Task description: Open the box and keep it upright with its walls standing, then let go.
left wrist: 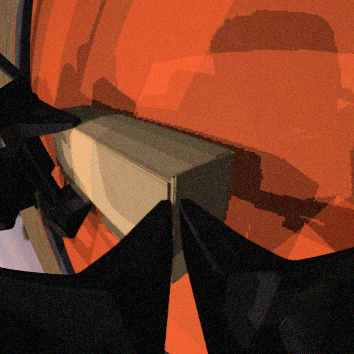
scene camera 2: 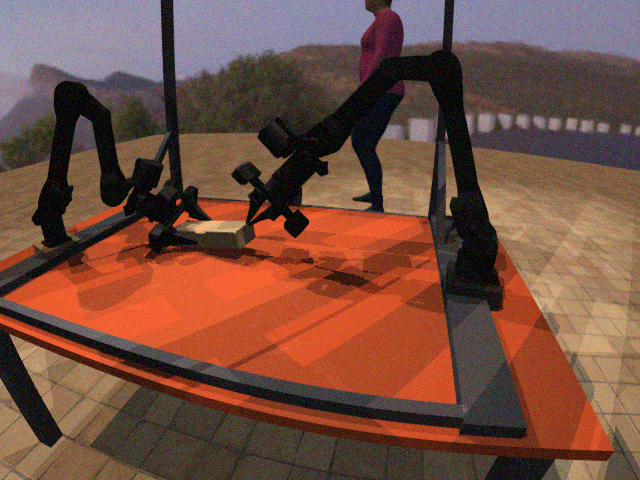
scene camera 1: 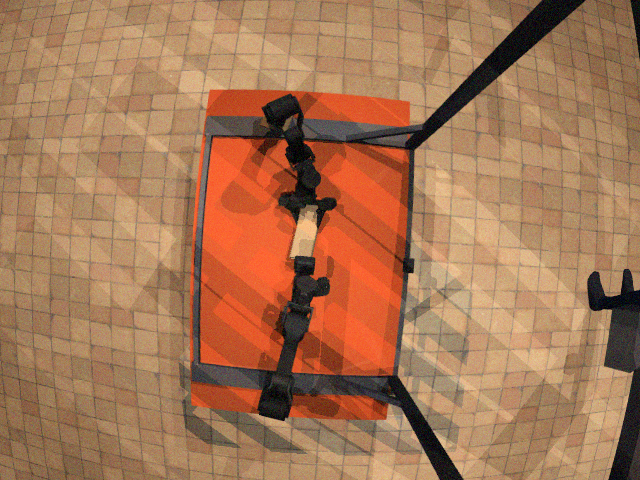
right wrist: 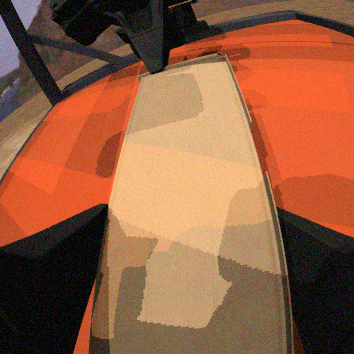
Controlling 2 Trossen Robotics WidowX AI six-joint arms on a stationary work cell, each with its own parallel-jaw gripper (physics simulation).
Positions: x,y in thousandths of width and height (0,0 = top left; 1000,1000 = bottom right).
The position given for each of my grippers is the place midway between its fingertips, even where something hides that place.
I see my left gripper (scene camera 2: 388,468), my right gripper (scene camera 2: 321,484), a dark frame (scene camera 2: 762,843) and a dark post (scene camera 1: 834,59).
My left gripper is seen too in the left wrist view (left wrist: 493,589), in scene camera 1 (scene camera 1: 477,543) and in the right wrist view (right wrist: 445,208). My right gripper shows as well in the left wrist view (left wrist: 270,448), in scene camera 1 (scene camera 1: 480,472) and in the right wrist view (right wrist: 527,606). The dark post also shows in scene camera 2 (scene camera 2: 262,45).
